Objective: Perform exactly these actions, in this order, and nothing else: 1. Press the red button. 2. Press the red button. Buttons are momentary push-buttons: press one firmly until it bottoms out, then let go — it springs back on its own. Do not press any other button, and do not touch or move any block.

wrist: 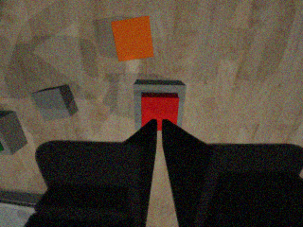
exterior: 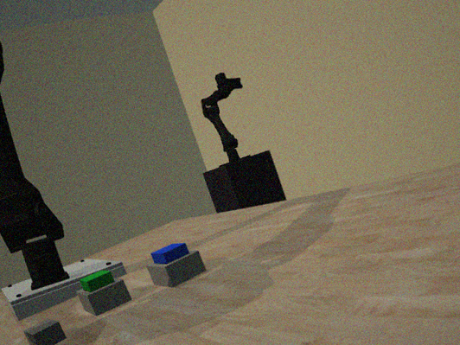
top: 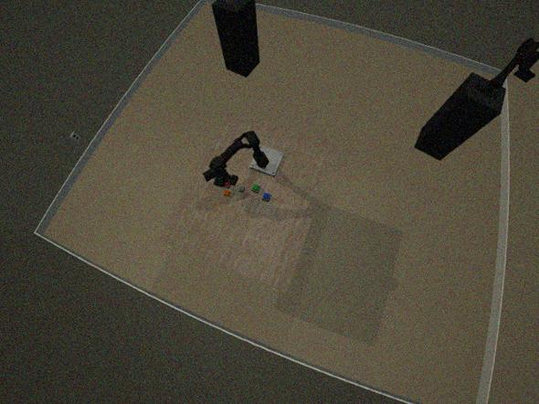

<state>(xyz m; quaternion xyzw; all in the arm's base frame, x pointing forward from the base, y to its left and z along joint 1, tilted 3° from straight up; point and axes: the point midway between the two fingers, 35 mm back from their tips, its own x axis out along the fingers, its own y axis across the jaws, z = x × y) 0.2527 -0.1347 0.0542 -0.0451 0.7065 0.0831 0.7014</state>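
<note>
Right now my gripper tip is 20 mm above the red button. The rest, counted from my gripper tip: green button: 190 mm to the left, 70 mm behind, 20 mm below; orange block: 60 mm ahead, 40 mm below, 30 mm to the left; grey block: 110 mm to the left, 40 mm below, 20 mm behind.
</note>
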